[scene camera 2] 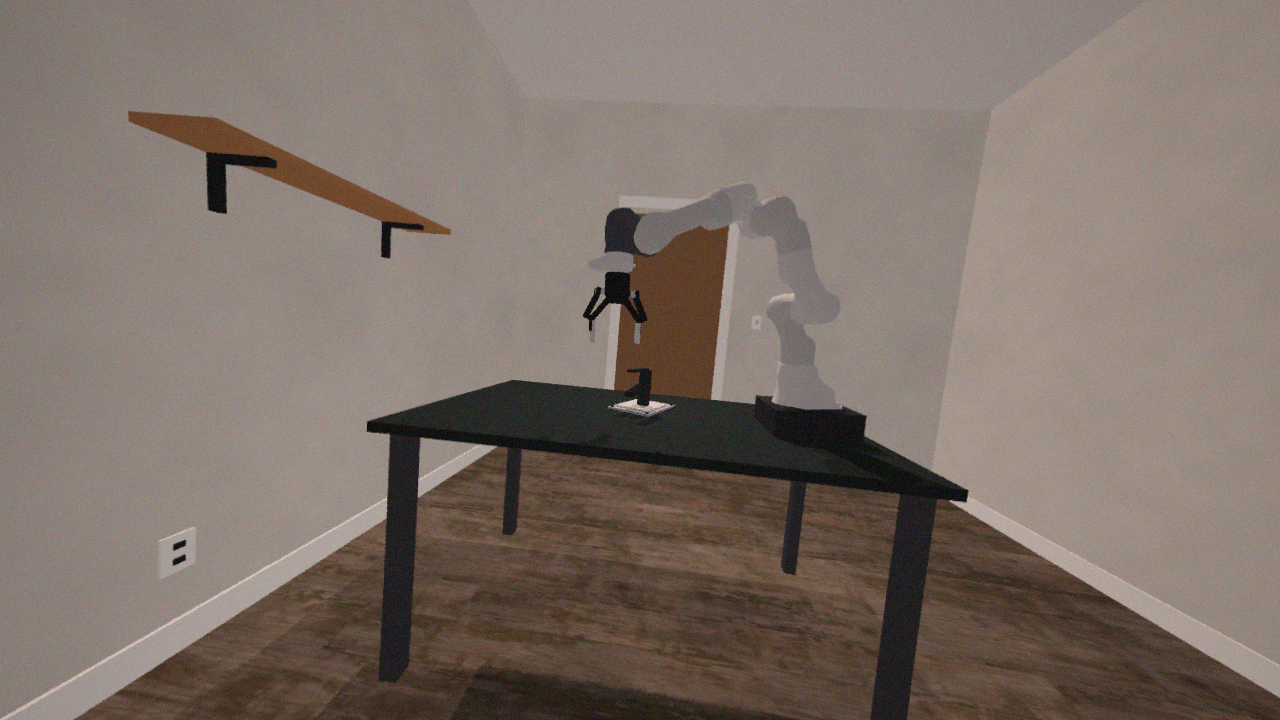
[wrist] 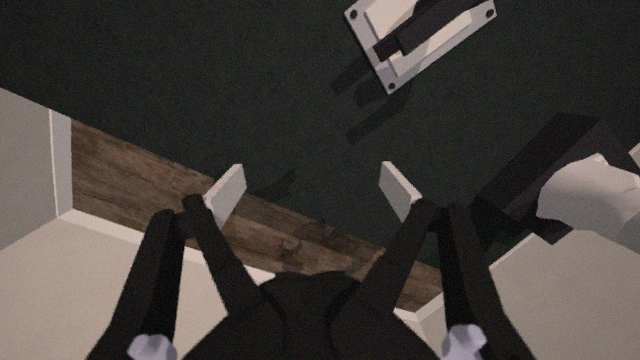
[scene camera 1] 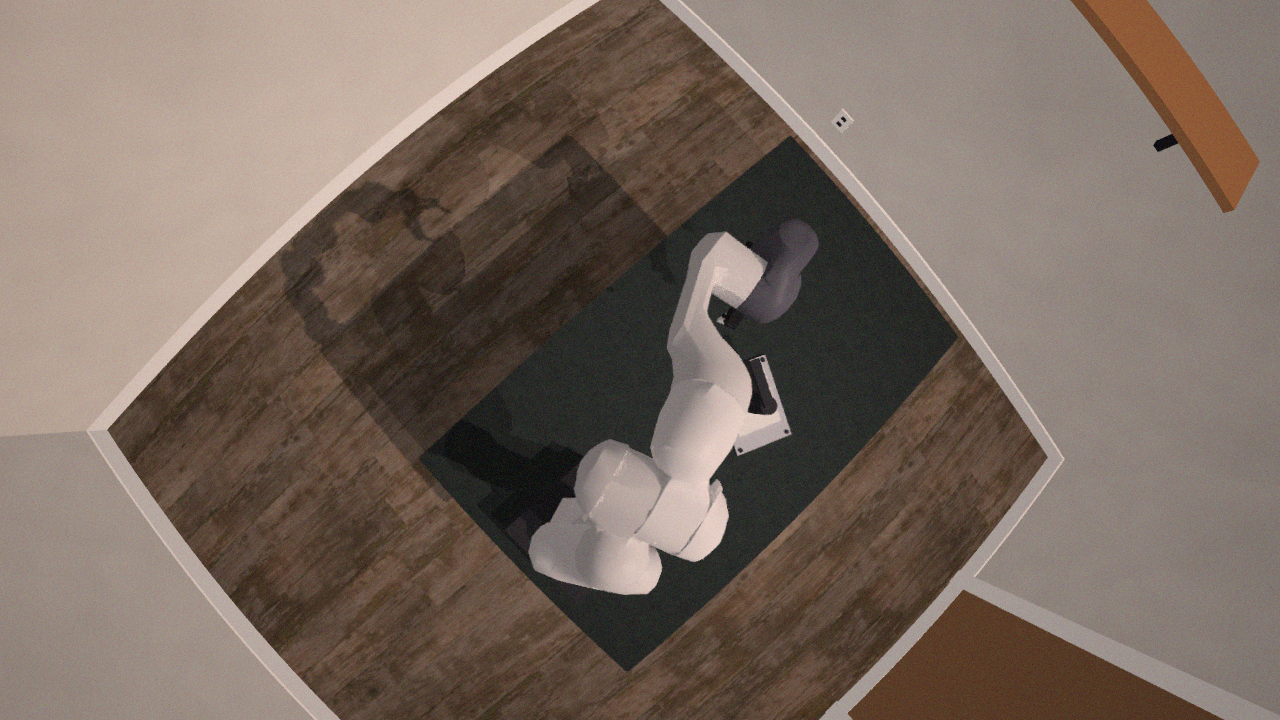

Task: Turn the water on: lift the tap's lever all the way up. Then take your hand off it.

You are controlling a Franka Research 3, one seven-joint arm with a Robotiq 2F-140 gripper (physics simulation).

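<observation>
The black tap (scene camera 1: 761, 394) (scene camera 2: 644, 390) (wrist: 432, 30) stands upright on a white base plate (scene camera 1: 760, 442) (scene camera 2: 626, 409) (wrist: 434, 55) on the table. In the scene camera 2 view its thin lever (scene camera 2: 636, 369) sticks out leftward from the top, about level, above the short spout; its exact angle is too small to tell. The arm hides part of the tap in the scene camera 1 view, and the wrist view cuts its far end off. My gripper (scene camera 2: 614, 339) (wrist: 312, 174) is open and empty, pointing down, higher than the tap and to its left in the scene camera 2 view, touching nothing.
The dark table (scene camera 1: 859, 313) (scene camera 2: 537, 420) (wrist: 150, 65) carries the arm's black base (scene camera 2: 810, 424) at its right side in the scene camera 2 view. A wooden shelf (scene camera 1: 1181, 98) (scene camera 2: 304, 174) is on the wall, away from the arm. A brown door (scene camera 2: 684, 313) is behind the table.
</observation>
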